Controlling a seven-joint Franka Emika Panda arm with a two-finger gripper.
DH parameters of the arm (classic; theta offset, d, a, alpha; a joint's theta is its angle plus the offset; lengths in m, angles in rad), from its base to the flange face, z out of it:
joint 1: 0 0.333 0 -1.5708
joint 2: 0 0 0 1.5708
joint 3: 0 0.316 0.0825 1.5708
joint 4: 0 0 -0.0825 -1.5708
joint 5: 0 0.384 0 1.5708
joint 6: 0 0 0.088 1.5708
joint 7: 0 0.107 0 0
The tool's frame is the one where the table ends.
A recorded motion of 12 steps. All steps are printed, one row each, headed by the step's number.
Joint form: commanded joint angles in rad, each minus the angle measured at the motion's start. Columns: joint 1, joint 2, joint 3, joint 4, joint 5, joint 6, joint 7.
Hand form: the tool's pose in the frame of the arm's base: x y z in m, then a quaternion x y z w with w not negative. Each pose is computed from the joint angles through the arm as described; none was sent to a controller.
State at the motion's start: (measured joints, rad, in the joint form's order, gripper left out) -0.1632 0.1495 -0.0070 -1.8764 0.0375 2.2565 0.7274
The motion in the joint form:
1: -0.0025 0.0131 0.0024 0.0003 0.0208 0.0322 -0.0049
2: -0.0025 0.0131 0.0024 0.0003 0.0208 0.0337 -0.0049
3: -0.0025 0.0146 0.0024 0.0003 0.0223 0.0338 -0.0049
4: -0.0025 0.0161 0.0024 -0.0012 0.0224 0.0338 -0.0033
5: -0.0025 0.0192 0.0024 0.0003 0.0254 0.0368 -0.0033
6: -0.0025 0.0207 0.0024 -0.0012 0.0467 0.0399 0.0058
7: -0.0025 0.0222 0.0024 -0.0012 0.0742 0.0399 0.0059
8: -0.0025 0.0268 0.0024 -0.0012 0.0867 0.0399 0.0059
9: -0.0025 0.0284 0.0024 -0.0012 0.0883 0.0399 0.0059
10: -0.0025 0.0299 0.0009 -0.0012 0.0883 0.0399 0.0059
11: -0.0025 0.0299 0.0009 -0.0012 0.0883 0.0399 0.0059
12: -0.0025 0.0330 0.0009 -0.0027 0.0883 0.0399 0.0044
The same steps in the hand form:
1: 0.6155 -0.1044 0.4501 -0.88760 0.44280 -0.11342 0.05688
2: 0.6156 -0.1044 0.4502 -0.88751 0.44277 -0.11414 0.05707
3: 0.6158 -0.1044 0.4493 -0.88738 0.44320 -0.11330 0.05746
4: 0.6157 -0.1044 0.4476 -0.88716 0.44404 -0.11182 0.05716
5: 0.6166 -0.1045 0.4468 -0.88665 0.44480 -0.11216 0.05850
6: 0.6168 -0.1041 0.4455 -0.88161 0.45414 -0.10947 0.06738
7: 0.6171 -0.1035 0.4446 -0.87766 0.46096 -0.10554 0.07801
8: 0.6176 -0.1034 0.4417 -0.87600 0.46421 -0.10190 0.08222
9: 0.6178 -0.1033 0.4407 -0.87582 0.46467 -0.10096 0.08260
10: 0.6178 -0.1043 0.4398 -0.87556 0.46538 -0.10036 0.08216
11: 0.6178 -0.1043 0.4398 -0.87556 0.46538 -0.10036 0.08216
12: 0.6179 -0.1043 0.4371 -0.87610 0.46495 -0.09826 0.08137

